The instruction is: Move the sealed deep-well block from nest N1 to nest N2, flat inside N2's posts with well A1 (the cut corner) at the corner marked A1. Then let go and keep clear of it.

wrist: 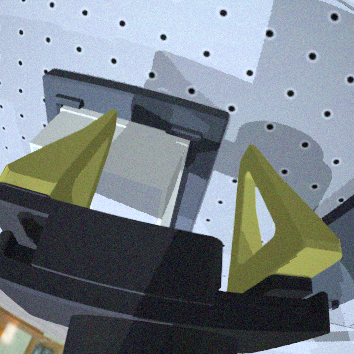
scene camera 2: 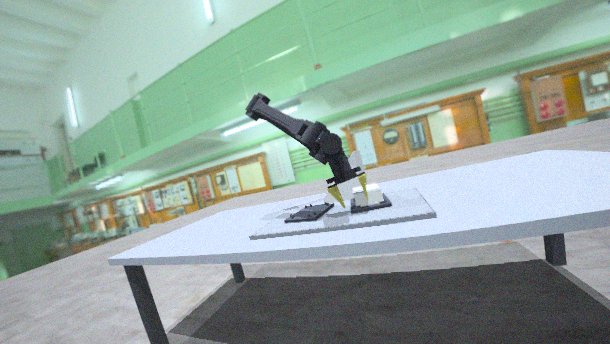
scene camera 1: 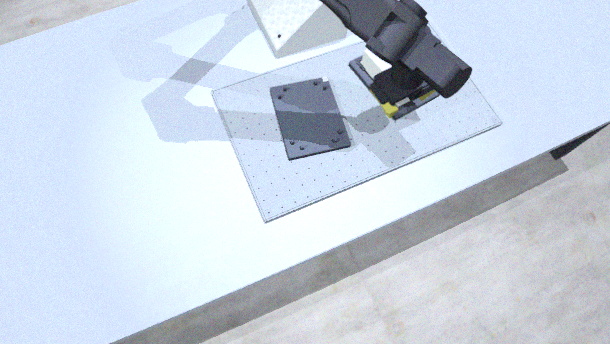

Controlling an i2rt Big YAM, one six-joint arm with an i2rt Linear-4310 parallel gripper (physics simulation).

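Frame: origin at the arm's base, x ahead, y left, z up, level; millimetres.
Seen in the pictures: gripper, fingertip midpoint: (wrist: 181, 134) (scene camera 2: 356, 203) (scene camera 1: 404, 107).
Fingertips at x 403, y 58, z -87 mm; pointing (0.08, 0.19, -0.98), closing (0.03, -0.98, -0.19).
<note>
Pixels of each thing's top centre, then the offset from my fingertips to it. Level surfaces: height alone.
- white block, top centre: (wrist: 96, 230) (scene camera 1: 399, 63) (scene camera 2: 365, 188) dx -80, dy +30, dz +27 mm
- dark nest N1, top centre: (wrist: 117, 193) (scene camera 1: 395, 75) (scene camera 2: 367, 198) dx -79, dy +31, dz -9 mm
- dark nest N2, top centre: (wrist: 350, 276) (scene camera 1: 309, 112) (scene camera 2: 309, 208) dx -68, dy -173, dz -5 mm
- white table, surface height: dz -40 mm
The white block (scene camera 1: 374, 63) (scene camera 2: 374, 194) (wrist: 145, 162) sits in the dark nest N1 (scene camera 1: 356, 68) (scene camera 2: 382, 204) (wrist: 110, 100). The arm hides much of it in scene camera 1, and its cut corner cannot be made out. My gripper (scene camera 1: 407, 102) (scene camera 2: 355, 204) (wrist: 181, 134) is open with nothing held. In the wrist view the left yellow finger overlaps the block's picture, and the right finger stands apart beyond its right side. The dark nest N2 (scene camera 1: 312, 115) (scene camera 2: 307, 213) holds no block; small posts stand near its corners. Its A1 mark is not readable.
Both nests stand on a perforated board (scene camera 1: 280, 185) (scene camera 2: 420, 215) on the white table (scene camera 1: 175, 250) (scene camera 2: 500, 200). A white wedge-shaped body (scene camera 1: 320, 30) stands behind the board in scene camera 1. The table's front edge runs beyond the board.
</note>
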